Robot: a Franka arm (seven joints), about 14 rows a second.
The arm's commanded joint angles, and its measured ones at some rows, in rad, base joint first. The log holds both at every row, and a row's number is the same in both.
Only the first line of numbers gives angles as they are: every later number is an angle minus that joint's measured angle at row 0.
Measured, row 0:
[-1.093, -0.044, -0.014, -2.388, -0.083, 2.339, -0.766]
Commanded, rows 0 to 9:
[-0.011, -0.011, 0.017, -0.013, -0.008, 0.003, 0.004]
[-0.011, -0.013, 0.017, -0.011, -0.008, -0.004, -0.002]
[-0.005, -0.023, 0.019, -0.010, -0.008, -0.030, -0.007]
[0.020, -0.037, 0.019, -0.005, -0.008, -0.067, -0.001]
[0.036, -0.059, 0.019, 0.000, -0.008, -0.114, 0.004]
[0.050, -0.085, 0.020, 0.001, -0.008, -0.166, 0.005]
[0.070, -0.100, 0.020, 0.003, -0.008, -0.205, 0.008]
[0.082, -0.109, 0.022, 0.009, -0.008, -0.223, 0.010]
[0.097, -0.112, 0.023, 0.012, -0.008, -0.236, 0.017]
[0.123, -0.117, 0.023, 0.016, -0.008, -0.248, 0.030]
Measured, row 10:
[0.082, -0.089, 0.028, 0.012, 0.000, -0.205, 0.005]
